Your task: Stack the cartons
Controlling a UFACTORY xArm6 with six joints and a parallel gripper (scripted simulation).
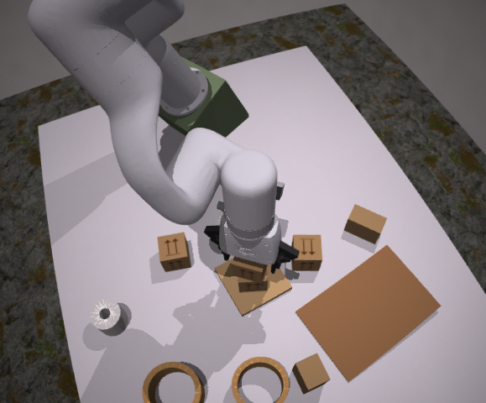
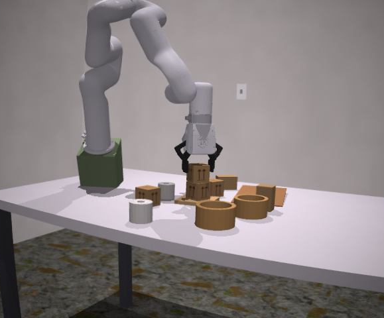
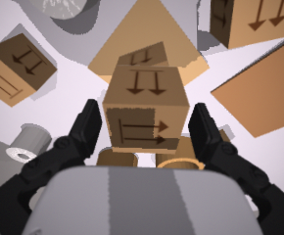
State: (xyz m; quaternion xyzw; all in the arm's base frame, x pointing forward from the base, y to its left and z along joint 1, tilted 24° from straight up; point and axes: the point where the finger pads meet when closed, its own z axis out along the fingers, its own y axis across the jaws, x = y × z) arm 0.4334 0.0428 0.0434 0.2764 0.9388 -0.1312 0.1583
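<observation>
Right now the carton is 10 mm below my hand. The rest, counted from my hand: plain brown box: 30 mm behind, 280 mm to the left, 90 mm below.
</observation>
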